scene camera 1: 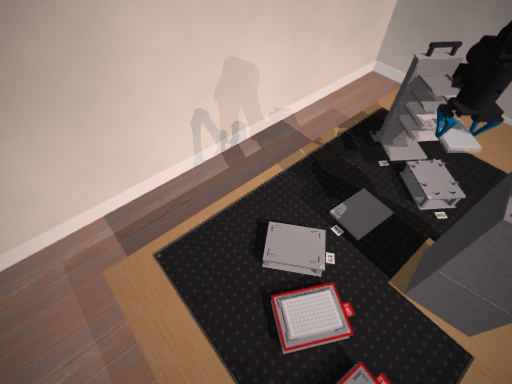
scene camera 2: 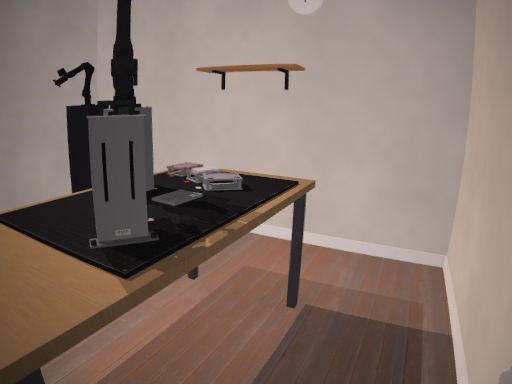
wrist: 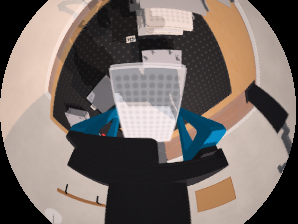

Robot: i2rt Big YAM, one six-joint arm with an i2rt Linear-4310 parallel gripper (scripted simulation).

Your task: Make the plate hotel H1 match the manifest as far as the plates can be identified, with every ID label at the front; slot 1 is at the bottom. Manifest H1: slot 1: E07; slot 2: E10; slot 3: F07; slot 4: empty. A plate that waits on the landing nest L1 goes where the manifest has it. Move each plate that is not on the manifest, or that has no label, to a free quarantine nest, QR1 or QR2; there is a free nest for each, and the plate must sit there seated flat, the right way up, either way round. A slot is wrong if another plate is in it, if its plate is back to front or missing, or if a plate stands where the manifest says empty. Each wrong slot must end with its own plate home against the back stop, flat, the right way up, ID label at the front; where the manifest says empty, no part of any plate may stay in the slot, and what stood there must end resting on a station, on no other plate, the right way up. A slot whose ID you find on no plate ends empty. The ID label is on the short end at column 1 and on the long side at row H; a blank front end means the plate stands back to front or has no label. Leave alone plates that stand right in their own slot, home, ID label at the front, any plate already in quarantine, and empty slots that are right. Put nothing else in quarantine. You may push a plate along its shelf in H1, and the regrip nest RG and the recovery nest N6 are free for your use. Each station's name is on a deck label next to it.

Labels:
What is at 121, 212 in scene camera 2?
A plate hotel H1.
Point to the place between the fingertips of the gripper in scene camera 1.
At 452, 136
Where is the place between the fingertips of the gripper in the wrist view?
At 147, 110

